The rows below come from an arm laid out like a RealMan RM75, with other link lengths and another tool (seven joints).
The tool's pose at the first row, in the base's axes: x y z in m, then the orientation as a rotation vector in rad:
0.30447 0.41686 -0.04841 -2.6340 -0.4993 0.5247
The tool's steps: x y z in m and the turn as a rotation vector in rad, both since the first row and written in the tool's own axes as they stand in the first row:
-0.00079 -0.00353 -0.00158 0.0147 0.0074 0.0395
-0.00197 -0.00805 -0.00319 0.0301 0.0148 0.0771
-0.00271 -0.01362 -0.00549 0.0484 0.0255 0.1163
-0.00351 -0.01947 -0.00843 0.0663 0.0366 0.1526
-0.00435 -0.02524 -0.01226 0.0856 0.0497 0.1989
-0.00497 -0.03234 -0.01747 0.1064 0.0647 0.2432
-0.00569 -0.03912 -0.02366 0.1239 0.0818 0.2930
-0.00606 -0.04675 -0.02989 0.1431 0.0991 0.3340
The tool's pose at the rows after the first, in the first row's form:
0.30354 0.41904 -0.04526 -2.6356 -0.4403 0.5286
0.30203 0.42190 -0.04152 -2.6348 -0.3836 0.5318
0.30091 0.42562 -0.03685 -2.6312 -0.3229 0.5312
0.29995 0.42934 -0.03149 -2.6260 -0.2662 0.5290
0.29936 0.43271 -0.02541 -2.6213 -0.1957 0.5268
0.29919 0.43686 -0.01762 -2.6134 -0.1271 0.5215
0.29945 0.44038 -0.00911 -2.6086 -0.0520 0.5143
0.29980 0.44476 -0.00029 -2.5988 0.0118 0.5044

